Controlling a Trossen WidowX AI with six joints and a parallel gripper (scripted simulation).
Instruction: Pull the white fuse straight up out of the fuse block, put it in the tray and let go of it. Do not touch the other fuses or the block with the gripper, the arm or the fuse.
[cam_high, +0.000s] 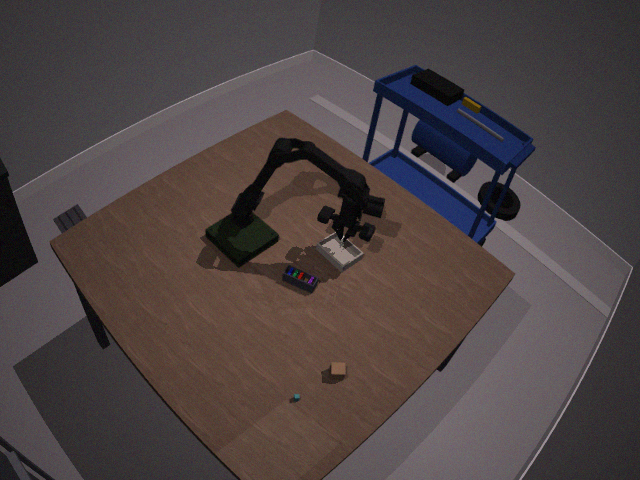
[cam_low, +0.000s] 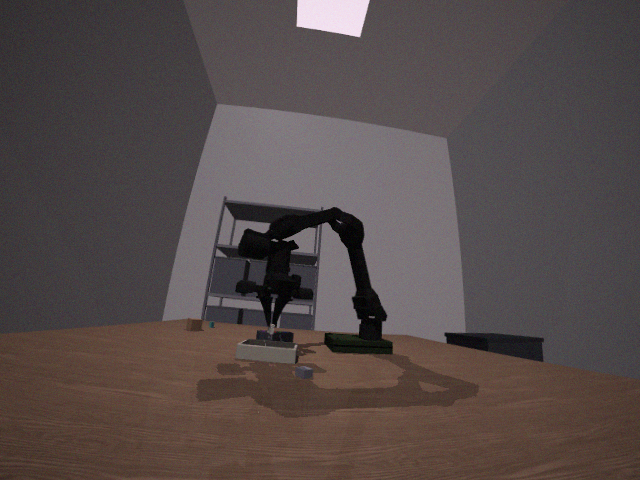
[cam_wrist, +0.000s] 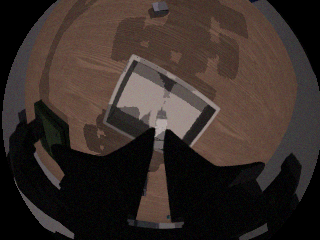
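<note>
Right now my gripper tip is 10 mm above the white fuse. From my gripper tip the other things lie so: grey cube 70 mm behind, 160 mm to the left, 60 mm below; then brown cube 300 mm ahead, 380 mm to the right, 50 mm below; then white tray 70 mm below.
</note>
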